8 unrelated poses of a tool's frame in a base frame.
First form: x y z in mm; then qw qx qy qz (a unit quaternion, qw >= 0).
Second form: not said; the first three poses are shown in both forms.
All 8 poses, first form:
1: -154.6, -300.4, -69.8, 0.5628, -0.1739, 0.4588, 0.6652
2: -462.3, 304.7, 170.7, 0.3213, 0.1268, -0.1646, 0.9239
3: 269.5, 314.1, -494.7, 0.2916, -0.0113, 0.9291, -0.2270
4: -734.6, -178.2, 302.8, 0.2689, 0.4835, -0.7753, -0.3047
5: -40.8, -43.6, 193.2, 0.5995, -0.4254, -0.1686, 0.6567
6: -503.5, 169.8, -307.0, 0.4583, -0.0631, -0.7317, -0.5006
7: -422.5, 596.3, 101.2, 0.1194, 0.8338, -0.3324, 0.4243
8: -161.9, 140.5, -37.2, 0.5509, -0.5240, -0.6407, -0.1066
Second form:
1: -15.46, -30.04, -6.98, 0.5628, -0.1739, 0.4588, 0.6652
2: -46.23, 30.47, 17.07, 0.3213, 0.1268, -0.1646, 0.9239
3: 26.95, 31.41, -49.47, 0.2916, -0.0113, 0.9291, -0.2270
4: -73.46, -17.82, 30.28, 0.2689, 0.4835, -0.7753, -0.3047
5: -4.08, -4.36, 19.32, 0.5995, -0.4254, -0.1686, 0.6567
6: -50.35, 16.98, -30.70, 0.4583, -0.0631, -0.7317, -0.5006
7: -42.25, 59.63, 10.12, 0.1194, 0.8338, -0.3324, 0.4243
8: -16.19, 14.05, -3.72, 0.5509, -0.5240, -0.6407, -0.1066
